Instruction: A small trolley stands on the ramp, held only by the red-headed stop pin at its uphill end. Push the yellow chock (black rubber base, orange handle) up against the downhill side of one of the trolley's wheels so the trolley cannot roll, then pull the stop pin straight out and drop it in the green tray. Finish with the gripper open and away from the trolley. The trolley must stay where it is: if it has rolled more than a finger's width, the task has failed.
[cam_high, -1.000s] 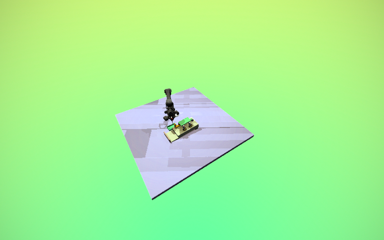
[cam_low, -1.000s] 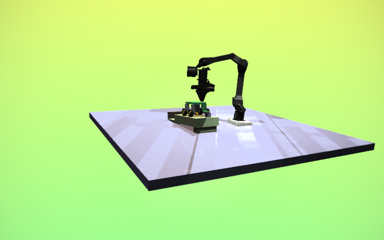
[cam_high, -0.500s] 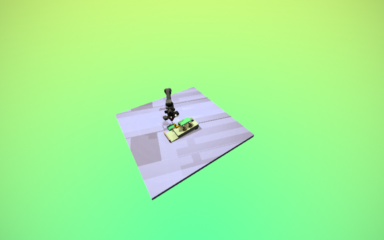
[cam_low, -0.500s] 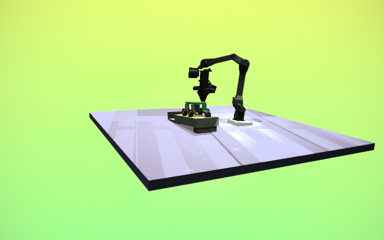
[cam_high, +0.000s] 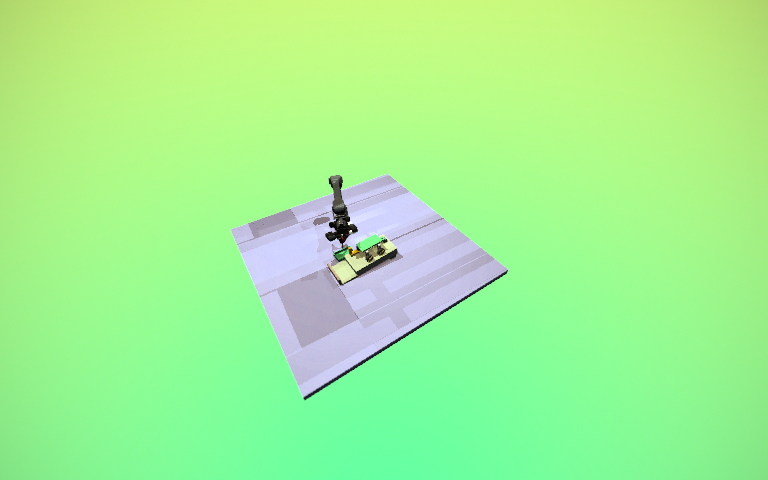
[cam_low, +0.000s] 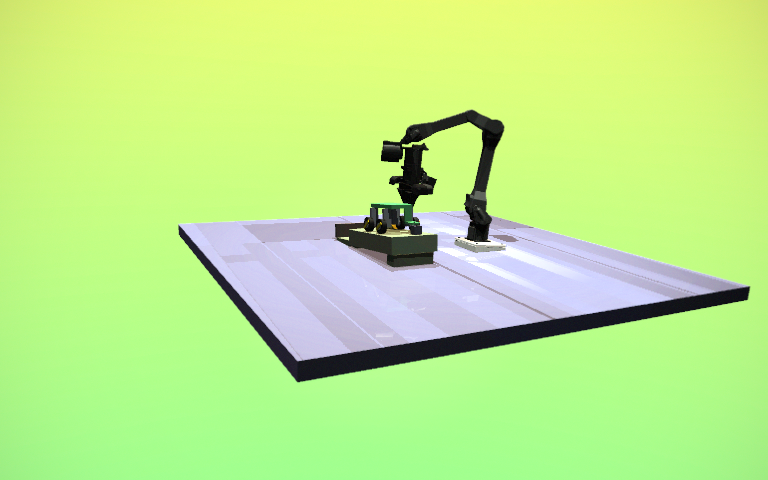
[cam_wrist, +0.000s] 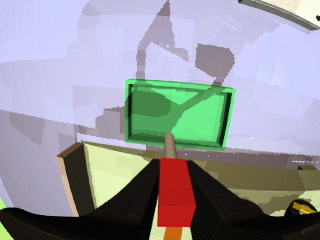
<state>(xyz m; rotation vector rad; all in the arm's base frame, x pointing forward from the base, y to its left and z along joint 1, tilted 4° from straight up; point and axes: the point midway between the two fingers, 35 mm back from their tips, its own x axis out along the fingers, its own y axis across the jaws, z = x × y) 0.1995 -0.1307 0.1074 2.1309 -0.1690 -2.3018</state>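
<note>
The green tray is 120 mm below my gripper tip. Round my gripper tip: trolley: 140 mm ahead, 110 mm to the left; then yellow chock: 80 mm ahead, 30 mm to the left, 30 mm below; then red-headed stop pin: right at my gripper tip.
</note>
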